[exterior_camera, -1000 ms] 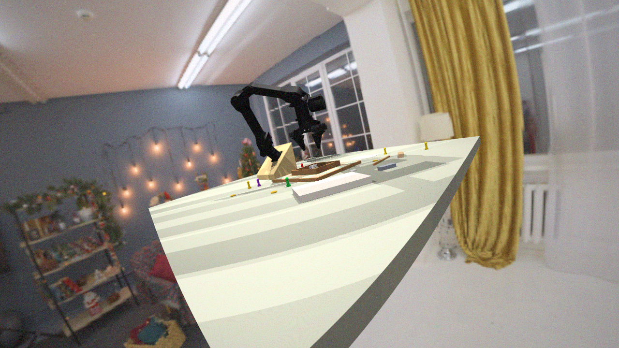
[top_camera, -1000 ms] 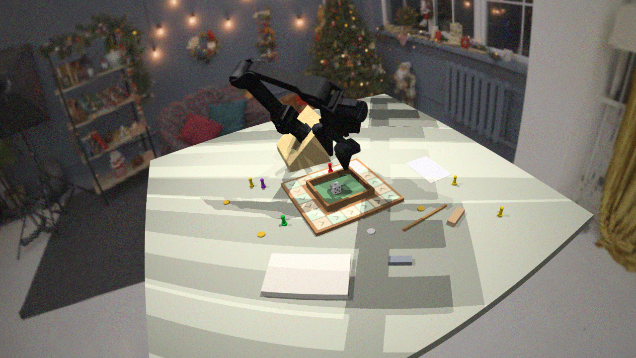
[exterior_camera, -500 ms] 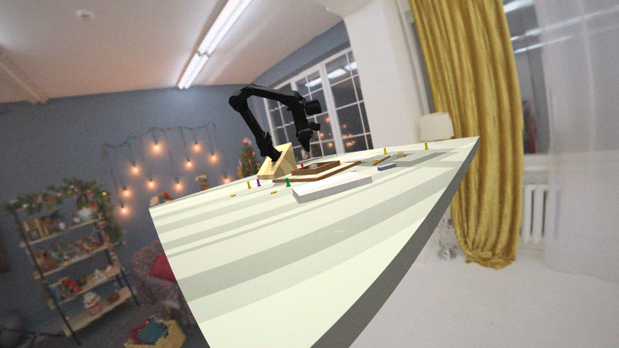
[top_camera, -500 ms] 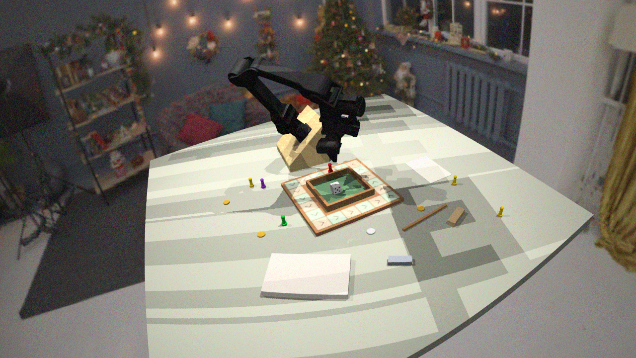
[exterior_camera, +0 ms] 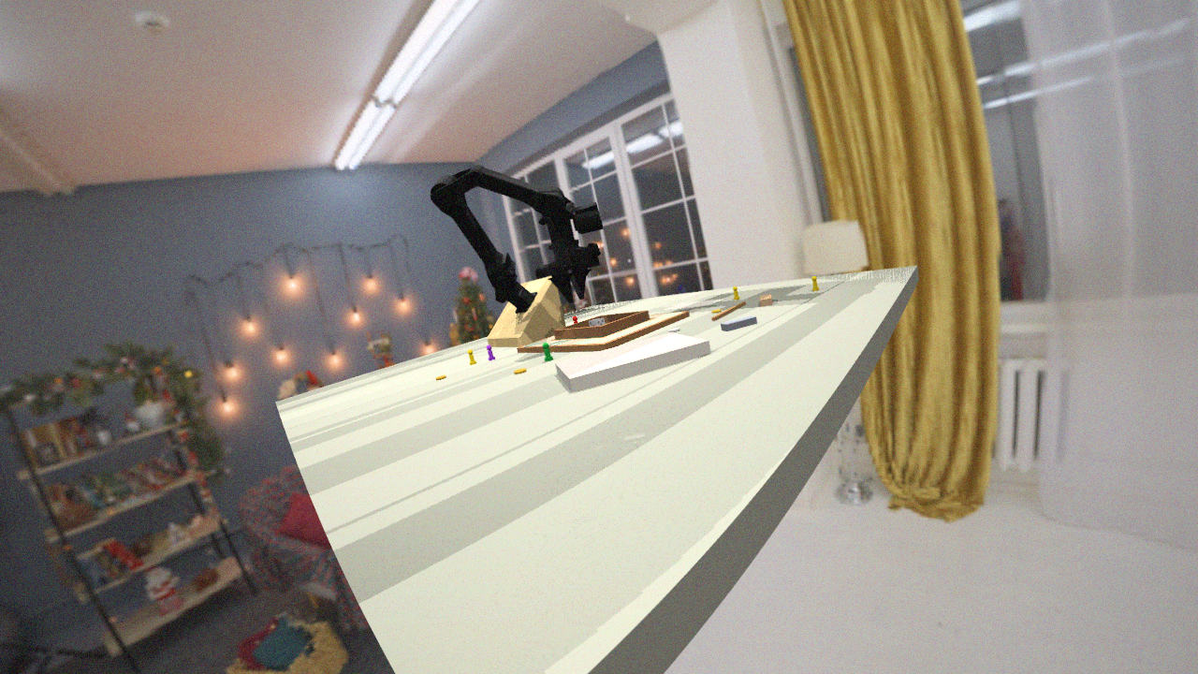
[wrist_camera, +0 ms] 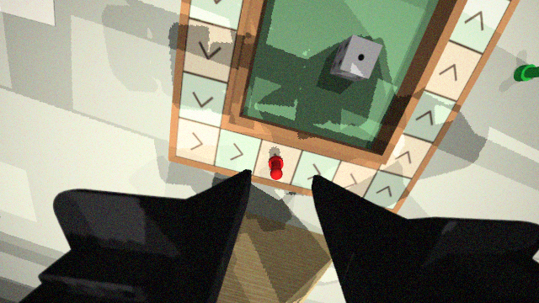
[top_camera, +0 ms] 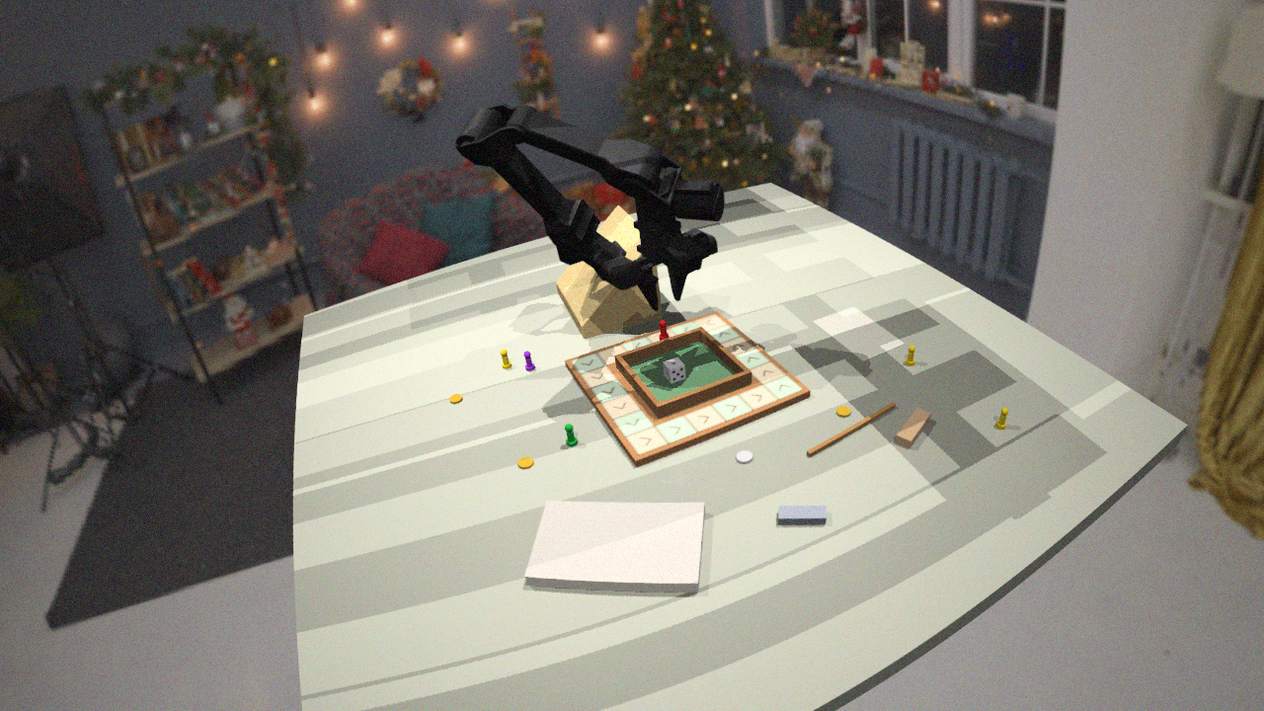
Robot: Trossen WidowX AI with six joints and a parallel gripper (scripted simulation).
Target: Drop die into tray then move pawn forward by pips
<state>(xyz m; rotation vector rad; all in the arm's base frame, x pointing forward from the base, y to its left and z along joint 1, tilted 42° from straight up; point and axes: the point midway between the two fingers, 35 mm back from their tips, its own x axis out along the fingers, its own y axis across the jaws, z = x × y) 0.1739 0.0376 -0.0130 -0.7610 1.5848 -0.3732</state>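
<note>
My gripper tip is 60 mm above the red pawn and 20 mm past it. Also, from my gripper tip: purple pawn 230 mm to the right, 70 mm below, 60 mm behind; white die 100 mm ahead, 60 mm below, 30 mm to the right; green pawn 210 mm to the right, 160 mm ahead, 70 mm below.
</note>
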